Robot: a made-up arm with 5 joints. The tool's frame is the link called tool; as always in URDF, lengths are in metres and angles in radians. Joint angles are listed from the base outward. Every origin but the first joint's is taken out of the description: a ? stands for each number. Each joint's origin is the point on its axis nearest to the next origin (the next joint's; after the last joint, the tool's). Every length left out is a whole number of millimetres.
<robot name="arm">
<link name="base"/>
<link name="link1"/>
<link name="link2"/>
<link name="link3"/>
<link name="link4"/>
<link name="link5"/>
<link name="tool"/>
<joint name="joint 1" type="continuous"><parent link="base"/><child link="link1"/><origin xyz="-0.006 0.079 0.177" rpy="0.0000 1.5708 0.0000"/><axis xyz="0 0 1"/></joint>
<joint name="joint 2" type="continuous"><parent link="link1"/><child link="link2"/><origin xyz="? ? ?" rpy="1.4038 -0.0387 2.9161"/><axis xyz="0 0 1"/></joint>
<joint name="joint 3" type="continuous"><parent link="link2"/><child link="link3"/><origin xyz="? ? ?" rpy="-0.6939 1.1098 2.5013"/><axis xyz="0 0 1"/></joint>
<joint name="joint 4" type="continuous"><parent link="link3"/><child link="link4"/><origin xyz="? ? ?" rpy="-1.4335 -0.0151 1.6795"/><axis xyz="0 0 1"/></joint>
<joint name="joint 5" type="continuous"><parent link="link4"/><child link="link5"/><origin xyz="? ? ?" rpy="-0.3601 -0.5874 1.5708"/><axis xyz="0 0 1"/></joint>
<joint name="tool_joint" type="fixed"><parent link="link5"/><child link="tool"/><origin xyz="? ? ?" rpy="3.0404 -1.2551 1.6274"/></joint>
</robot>
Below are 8 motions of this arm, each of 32 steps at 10 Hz.
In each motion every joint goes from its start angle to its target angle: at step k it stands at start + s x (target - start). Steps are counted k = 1, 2, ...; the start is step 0. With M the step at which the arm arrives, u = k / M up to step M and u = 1 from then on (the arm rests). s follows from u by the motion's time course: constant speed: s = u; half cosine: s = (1 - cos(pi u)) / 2; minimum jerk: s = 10 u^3 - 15 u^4 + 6 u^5.
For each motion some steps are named. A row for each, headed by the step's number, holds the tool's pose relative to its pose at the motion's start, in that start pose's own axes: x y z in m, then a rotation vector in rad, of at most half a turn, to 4 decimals.
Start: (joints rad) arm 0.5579 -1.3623 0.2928 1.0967 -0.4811
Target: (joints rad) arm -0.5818 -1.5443 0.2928 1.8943 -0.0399
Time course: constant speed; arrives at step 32
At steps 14, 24, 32:
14: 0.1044 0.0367 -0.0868 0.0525 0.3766 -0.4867
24: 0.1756 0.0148 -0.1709 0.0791 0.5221 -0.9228
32: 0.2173 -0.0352 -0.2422 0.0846 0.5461 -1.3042

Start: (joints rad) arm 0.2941 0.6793 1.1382 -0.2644 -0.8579
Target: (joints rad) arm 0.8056 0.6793 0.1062 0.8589 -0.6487
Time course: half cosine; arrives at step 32
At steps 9, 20, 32:
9: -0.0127 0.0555 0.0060 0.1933 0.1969 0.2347
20: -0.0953 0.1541 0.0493 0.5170 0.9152 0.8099
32: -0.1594 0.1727 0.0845 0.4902 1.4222 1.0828

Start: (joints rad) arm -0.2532 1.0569 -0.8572 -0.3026 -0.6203
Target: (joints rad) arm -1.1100 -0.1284 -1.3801 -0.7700 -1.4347
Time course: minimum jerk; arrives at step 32
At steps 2, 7, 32:
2: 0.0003 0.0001 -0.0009 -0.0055 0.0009 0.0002
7: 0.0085 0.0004 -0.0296 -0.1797 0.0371 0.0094
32: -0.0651 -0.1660 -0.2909 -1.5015 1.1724 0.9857

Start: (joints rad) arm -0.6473 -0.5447 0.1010 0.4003 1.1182
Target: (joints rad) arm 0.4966 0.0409 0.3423 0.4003 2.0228
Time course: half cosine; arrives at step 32
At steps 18, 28, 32:
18: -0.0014 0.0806 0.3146 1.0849 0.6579 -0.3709
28: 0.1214 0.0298 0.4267 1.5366 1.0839 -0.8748
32: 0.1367 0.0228 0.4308 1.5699 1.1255 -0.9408

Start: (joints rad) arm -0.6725 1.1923 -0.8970 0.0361 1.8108
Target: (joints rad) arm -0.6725 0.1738 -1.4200 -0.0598 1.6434
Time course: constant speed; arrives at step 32
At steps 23, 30, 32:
23: 0.1872 -0.2940 0.0634 -0.9403 -0.4737 0.0518
30: 0.2399 -0.3503 0.1494 -1.2012 -0.6476 0.0159
32: 0.2524 -0.3619 0.1780 -1.2724 -0.7000 0.0008

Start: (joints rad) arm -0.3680 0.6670 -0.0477 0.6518 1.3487
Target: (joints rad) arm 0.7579 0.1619 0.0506 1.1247 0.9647
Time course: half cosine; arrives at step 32
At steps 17, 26, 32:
17: -0.0826 -0.1004 -0.0056 -0.5244 0.3357 -0.2680
26: -0.1558 -0.1366 0.0462 -0.8508 0.6244 -0.4062
32: -0.1715 -0.1393 0.0636 -0.9214 0.6982 -0.4339

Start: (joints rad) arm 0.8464 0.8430 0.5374 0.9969 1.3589
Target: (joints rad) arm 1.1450 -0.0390 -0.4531 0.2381 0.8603
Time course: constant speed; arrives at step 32
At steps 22, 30, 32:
22: 0.0957 -0.4588 0.1192 -1.7407 -0.0033 0.5185
30: 0.1518 -0.5108 0.2884 -2.3595 0.0749 0.7260
32: 0.1671 -0.5086 0.3317 -2.5118 0.0995 0.7793

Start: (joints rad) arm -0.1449 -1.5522 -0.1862 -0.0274 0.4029
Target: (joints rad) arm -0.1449 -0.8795 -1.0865 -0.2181 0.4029
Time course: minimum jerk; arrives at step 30
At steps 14, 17, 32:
14: -0.0420 0.0030 -0.0390 -0.0002 0.3623 0.0744
17: -0.0722 0.0081 -0.0429 0.0183 0.5092 0.1412
32: -0.1456 0.0182 -0.0223 0.0871 0.7779 0.3369

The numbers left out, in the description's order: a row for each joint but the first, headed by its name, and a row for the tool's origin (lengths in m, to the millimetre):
joint 2: -0.038 -0.104 0.000
joint 3: 0.062 -0.010 0.000
joint 4: -0.186 -0.199 0.000
joint 5: -0.015 0.043 0.000
tool: 0.057 -0.085 0.000

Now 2 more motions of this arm.
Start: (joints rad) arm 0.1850 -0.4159 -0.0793 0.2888 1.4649
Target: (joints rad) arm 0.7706 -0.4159 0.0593 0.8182 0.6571
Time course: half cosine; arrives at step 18
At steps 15, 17, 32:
15: -0.1278 0.0428 0.1225 -0.1824 0.4852 0.0625
17: -0.1338 0.0436 0.1333 -0.1949 0.5222 0.0734
32: -0.1346 0.0437 0.1347 -0.1965 0.5270 0.0748

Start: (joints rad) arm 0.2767 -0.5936 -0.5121 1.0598 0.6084
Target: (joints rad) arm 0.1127 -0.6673 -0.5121 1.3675 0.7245
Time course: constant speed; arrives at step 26
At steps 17, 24, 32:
17: 0.0560 0.0190 0.0092 0.1736 -0.0366 -0.2495
24: 0.0802 0.0232 0.0150 0.2495 -0.0584 -0.3487
32: 0.0872 0.0240 0.0169 0.2716 -0.0654 -0.3766

